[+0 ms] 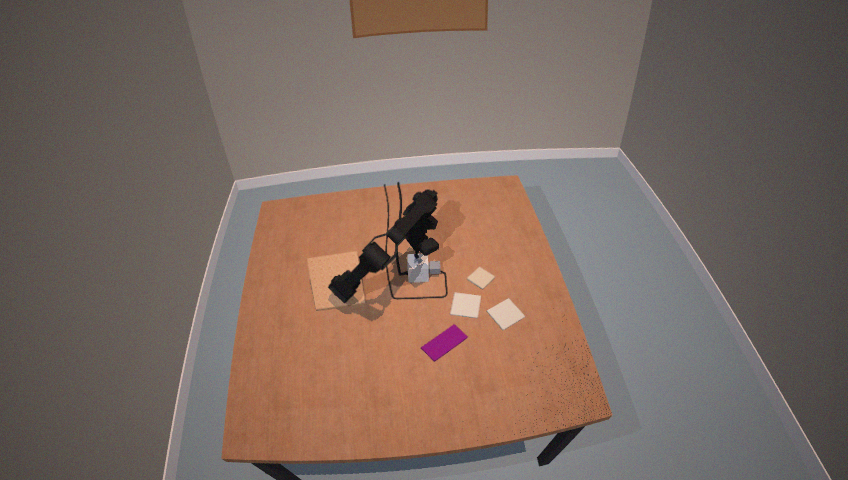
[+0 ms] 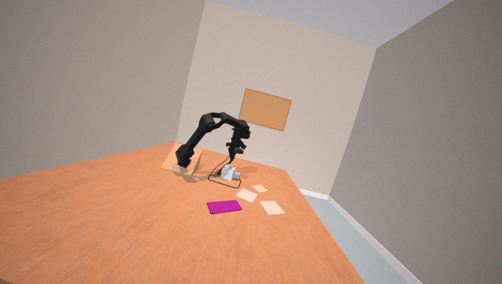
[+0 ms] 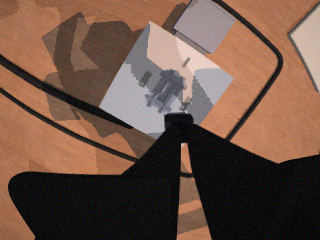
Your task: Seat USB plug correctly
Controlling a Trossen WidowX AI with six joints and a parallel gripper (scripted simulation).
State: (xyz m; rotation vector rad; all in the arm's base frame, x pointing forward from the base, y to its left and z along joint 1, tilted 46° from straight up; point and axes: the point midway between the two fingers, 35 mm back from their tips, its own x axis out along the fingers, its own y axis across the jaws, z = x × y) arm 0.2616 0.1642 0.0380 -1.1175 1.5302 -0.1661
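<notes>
Right now my gripper tip is 2 cm above the USB plug. The rest, counted from my gripper tip: magenta card (31 cm to the right, 13 cm below, 7 cm ahead); then USB socket (7 cm below, 1 cm to the left).
</notes>
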